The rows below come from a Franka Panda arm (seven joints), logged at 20 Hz.
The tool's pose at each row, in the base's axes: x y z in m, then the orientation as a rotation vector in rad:
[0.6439, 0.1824, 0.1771, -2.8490, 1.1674, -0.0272]
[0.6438, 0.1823, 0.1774, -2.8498, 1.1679, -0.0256]
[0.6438, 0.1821, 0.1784, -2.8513, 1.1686, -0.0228]
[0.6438, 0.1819, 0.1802, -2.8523, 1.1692, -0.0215]
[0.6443, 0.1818, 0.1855, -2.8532, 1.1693, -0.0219]
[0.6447, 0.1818, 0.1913, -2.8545, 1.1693, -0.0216]
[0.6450, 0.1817, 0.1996, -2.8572, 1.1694, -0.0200]
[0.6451, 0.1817, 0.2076, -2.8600, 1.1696, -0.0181]
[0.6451, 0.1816, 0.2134, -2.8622, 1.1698, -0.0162]
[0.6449, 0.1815, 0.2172, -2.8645, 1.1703, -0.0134]
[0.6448, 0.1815, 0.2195, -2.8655, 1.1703, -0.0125]
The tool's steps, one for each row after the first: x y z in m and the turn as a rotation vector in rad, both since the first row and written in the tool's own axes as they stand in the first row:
[0.0000, 0.0001, -0.0003, -0.0012, -0.0006, 0.0001]
[0.0001, 0.0002, -0.0013, -0.0034, -0.0017, 0.0002]
[0.0003, 0.0002, -0.0031, -0.0048, -0.0020, 0.0004]
[0.0006, -0.0004, -0.0084, -0.0055, -0.0015, 0.0002]
[0.0009, -0.0011, -0.0142, -0.0067, -0.0012, -0.0001]
[0.0011, -0.0017, -0.0224, -0.0095, -0.0012, -0.0007]
[0.0011, -0.0023, -0.0304, -0.0124, -0.0014, -0.0013]
[0.0011, -0.0026, -0.0362, -0.0148, -0.0018, -0.0017]
[0.0010, -0.0026, -0.0400, -0.0176, -0.0026, -0.0019]
[0.0010, -0.0027, -0.0423, -0.0187, -0.0028, -0.0022]

